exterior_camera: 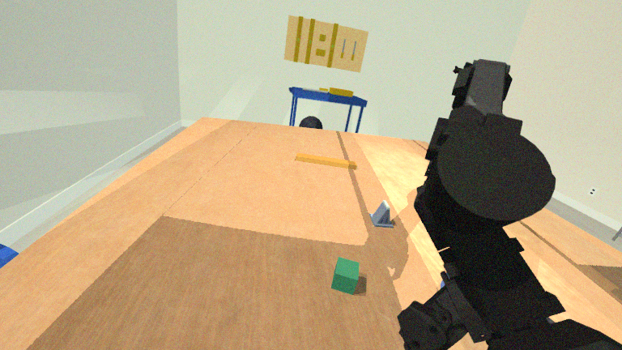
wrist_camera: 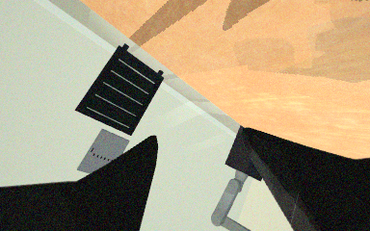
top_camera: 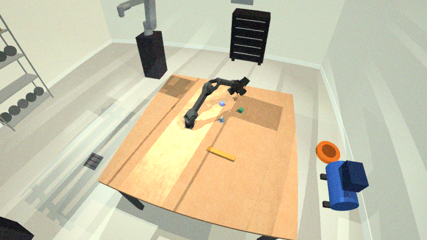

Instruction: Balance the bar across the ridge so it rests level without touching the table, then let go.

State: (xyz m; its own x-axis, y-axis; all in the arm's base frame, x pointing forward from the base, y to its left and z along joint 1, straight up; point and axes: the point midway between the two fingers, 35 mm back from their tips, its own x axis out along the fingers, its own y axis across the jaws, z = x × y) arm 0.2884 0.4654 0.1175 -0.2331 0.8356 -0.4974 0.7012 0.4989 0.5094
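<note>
Now: the yellow bar 20 mm ahead of my gripper tip, 680 mm to the right of it and 90 mm below it. The rest, counted from my gripper tip: green cube (90 mm ahead, 230 mm to the right, 80 mm below); lilac cube (90 mm behind, 190 mm to the right, 80 mm below).
</note>
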